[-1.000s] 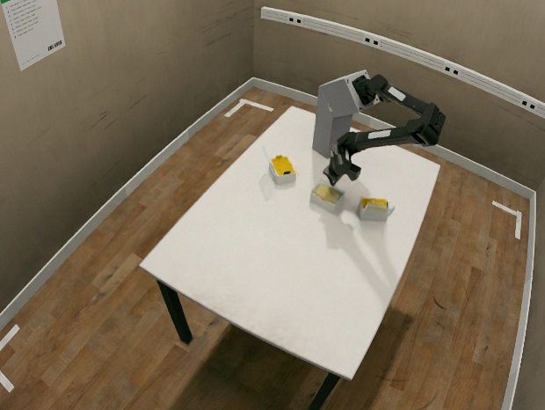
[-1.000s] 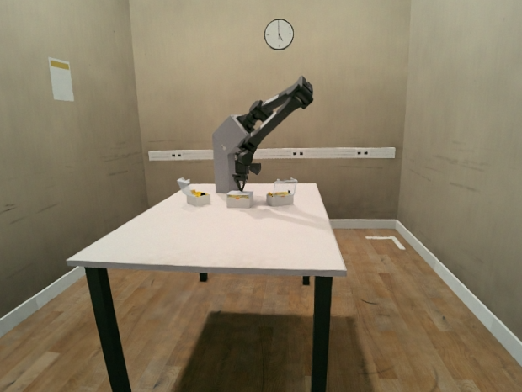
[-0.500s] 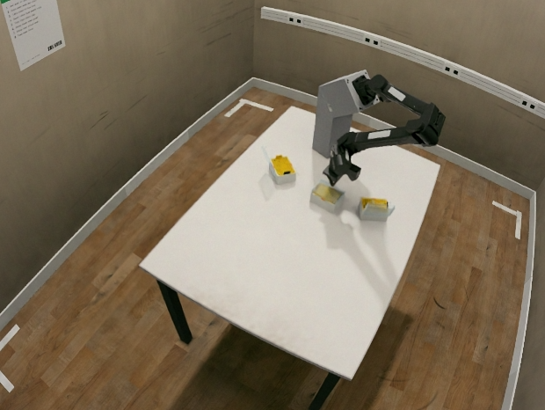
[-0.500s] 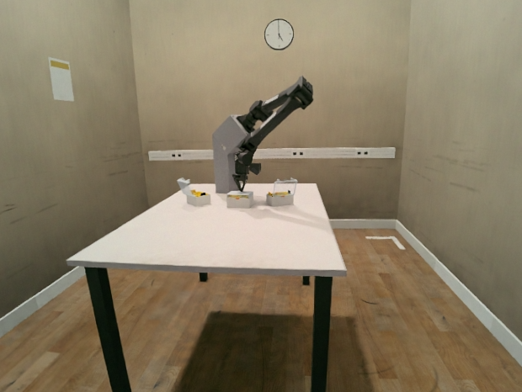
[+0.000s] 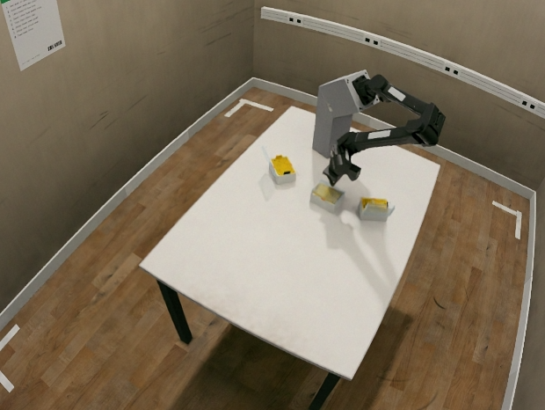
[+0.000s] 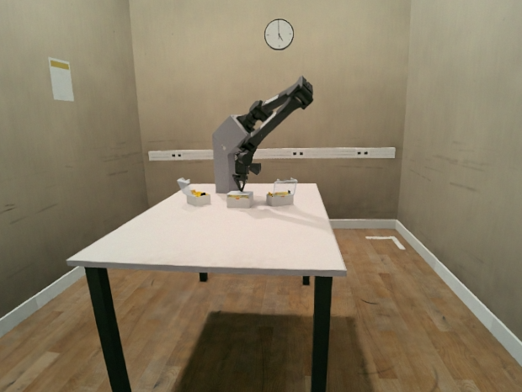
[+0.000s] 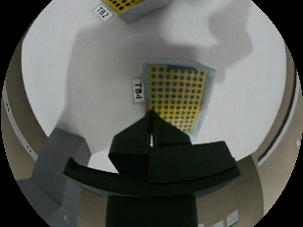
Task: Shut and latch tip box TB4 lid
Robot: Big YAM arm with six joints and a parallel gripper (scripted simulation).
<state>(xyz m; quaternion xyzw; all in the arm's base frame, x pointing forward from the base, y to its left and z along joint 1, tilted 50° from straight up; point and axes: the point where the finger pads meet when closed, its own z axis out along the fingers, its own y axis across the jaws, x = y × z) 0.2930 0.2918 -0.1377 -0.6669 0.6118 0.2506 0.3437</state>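
Now: hand 3 cm short of the lid, 1 cm to the right of it and 2 cm above it. From my hand the other things lie so: yellow rack (3 cm ahead, 1 cm to the left, 2 cm below); box (5 cm ahead, 25 cm to the right, 2 cm below); tip box TB4 (3 cm ahead, 1 cm to the left, 4 cm below).
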